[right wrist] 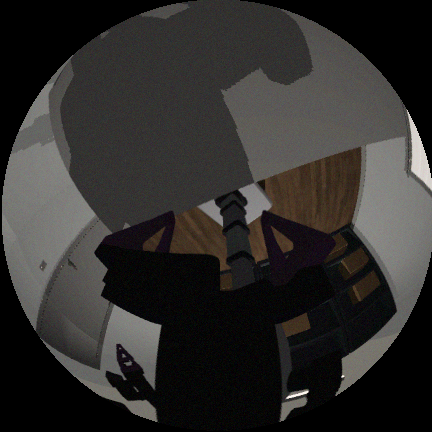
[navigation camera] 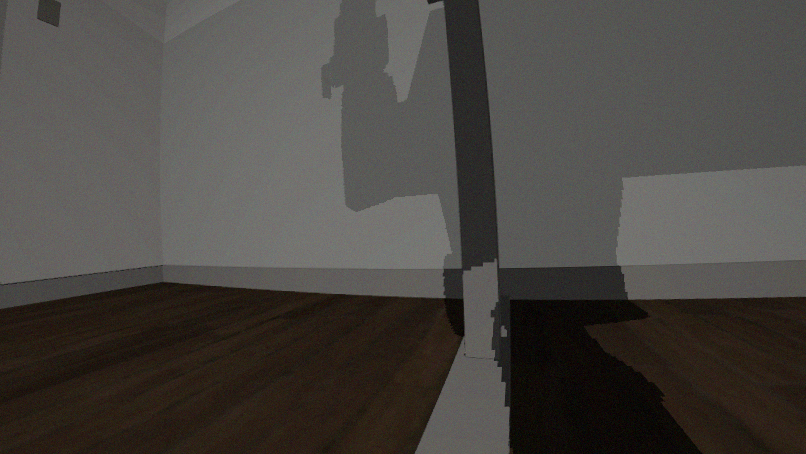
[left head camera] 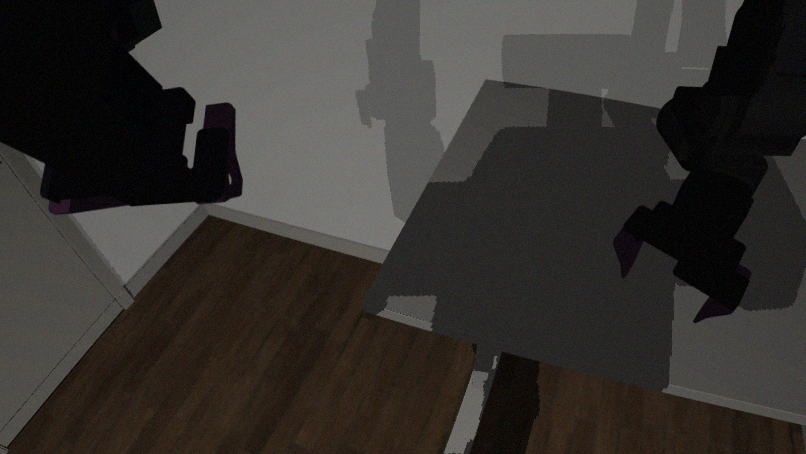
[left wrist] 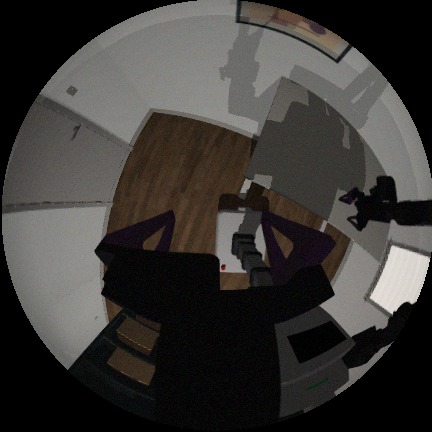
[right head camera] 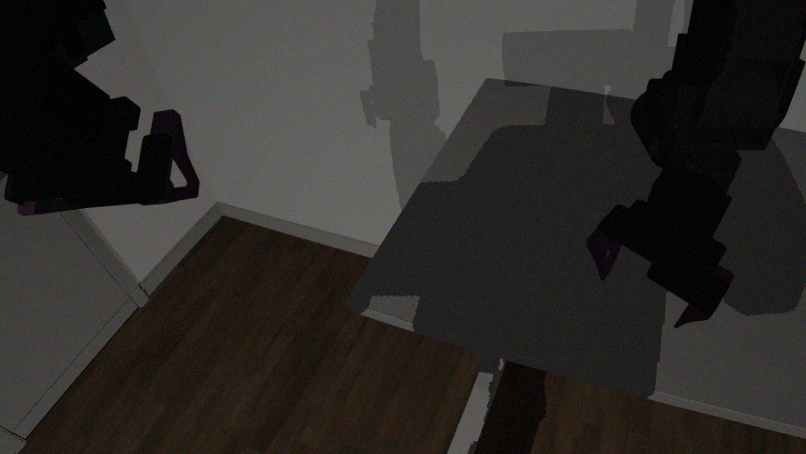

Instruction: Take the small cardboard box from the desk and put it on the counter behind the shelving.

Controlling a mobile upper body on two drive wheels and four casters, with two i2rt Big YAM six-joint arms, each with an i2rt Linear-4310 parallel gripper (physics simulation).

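Observation:
A grey desk top, mostly in shadow, lies under and beyond my right gripper. No small cardboard box shows on its visible part. My right gripper is open and empty, above the desk's near edge region. My left gripper is open and empty, left of the desk. Dark shelving stands low at the right in the right wrist view, holding several brown boxes. I cannot make out the counter.
The desk's post leg stands on a pale foot. A white wall runs behind it and meets another at a corner. A door is at the left in the left wrist view. A grey block with a black panel is at lower right there.

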